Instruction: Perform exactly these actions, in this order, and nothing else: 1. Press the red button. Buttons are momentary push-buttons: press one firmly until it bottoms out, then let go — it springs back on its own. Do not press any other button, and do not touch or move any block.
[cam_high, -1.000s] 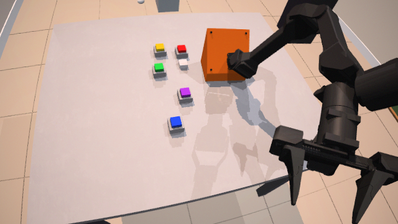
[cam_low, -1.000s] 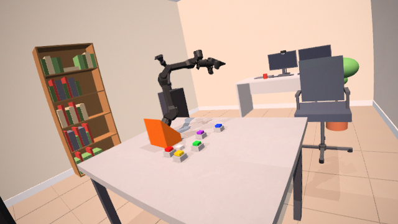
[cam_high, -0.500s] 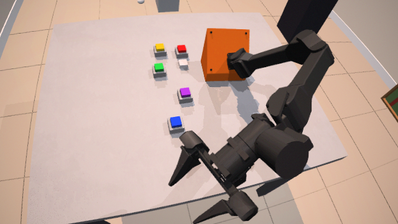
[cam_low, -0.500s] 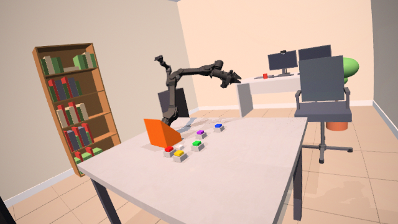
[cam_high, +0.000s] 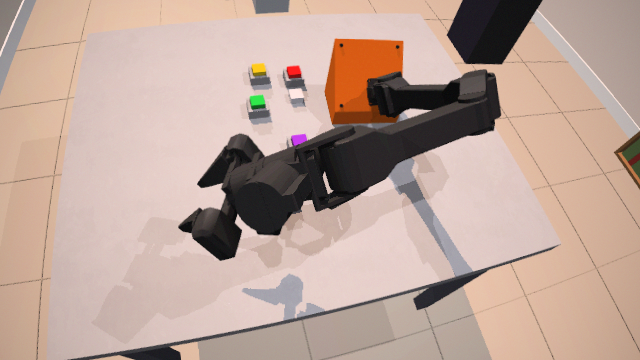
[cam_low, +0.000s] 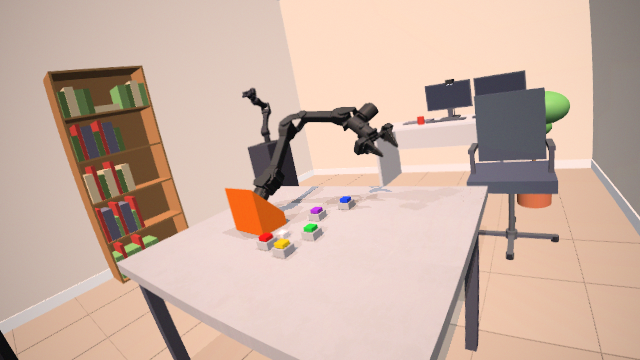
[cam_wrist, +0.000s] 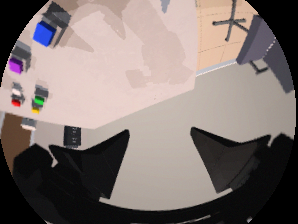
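The red button is 250 mm behind my gripper tip, 440 mm to the right of it and 160 mm below it. From my gripper tip the other things lie so: blue button 170 mm behind, 100 mm to the right, 160 mm below; then purple button 220 mm behind, 210 mm to the right, 160 mm below; then green button 140 mm behind, 350 mm to the right, 160 mm below.
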